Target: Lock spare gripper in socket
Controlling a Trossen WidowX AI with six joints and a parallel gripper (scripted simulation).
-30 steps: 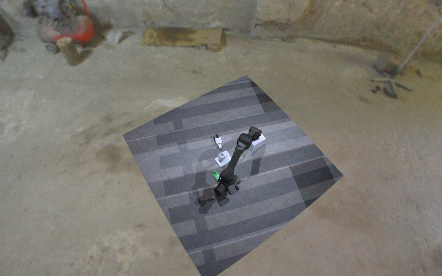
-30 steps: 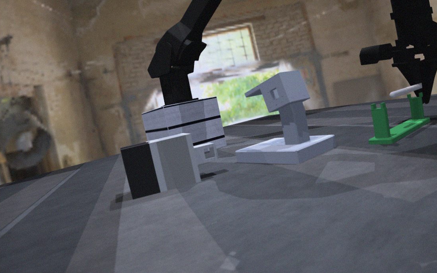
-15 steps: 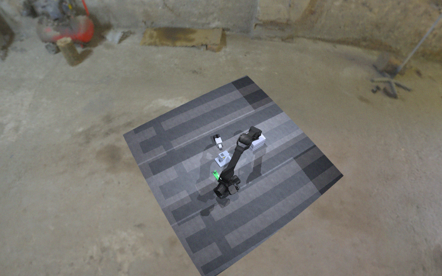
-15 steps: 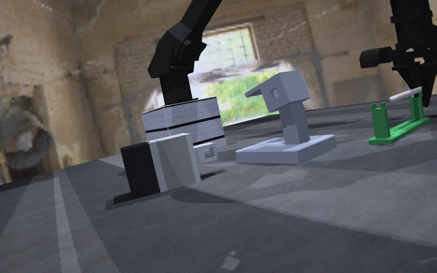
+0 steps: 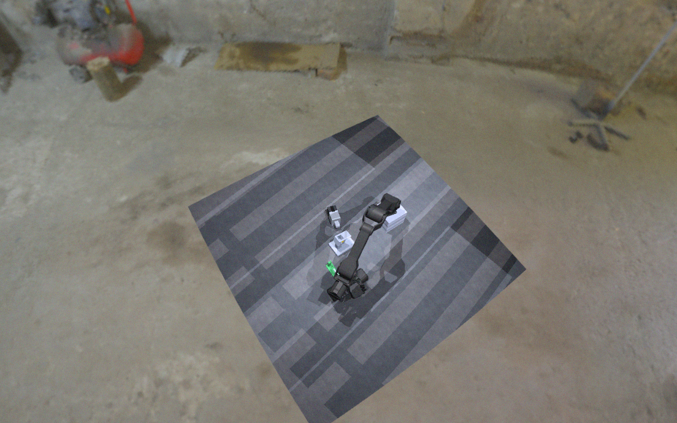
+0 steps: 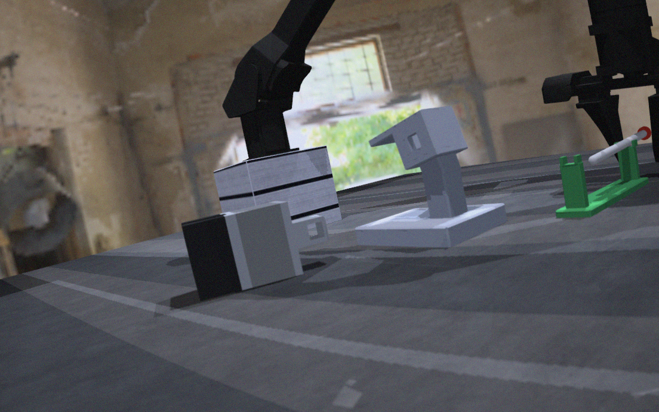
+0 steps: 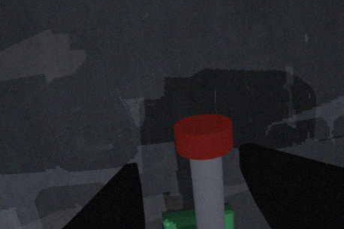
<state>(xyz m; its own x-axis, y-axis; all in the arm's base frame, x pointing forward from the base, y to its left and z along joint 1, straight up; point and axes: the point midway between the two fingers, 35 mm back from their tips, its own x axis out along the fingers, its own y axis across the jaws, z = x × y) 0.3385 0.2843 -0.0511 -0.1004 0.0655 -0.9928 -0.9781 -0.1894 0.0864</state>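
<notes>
My gripper tip is 20 mm short of the cradle, 100 mm to the left of it and 10 mm below it. The rest, counted from my gripper tip: grey mount 60 mm behind, 230 mm to the right, 30 mm above; then spare gripper 90 mm behind, 380 mm to the right, 10 mm above.
</notes>
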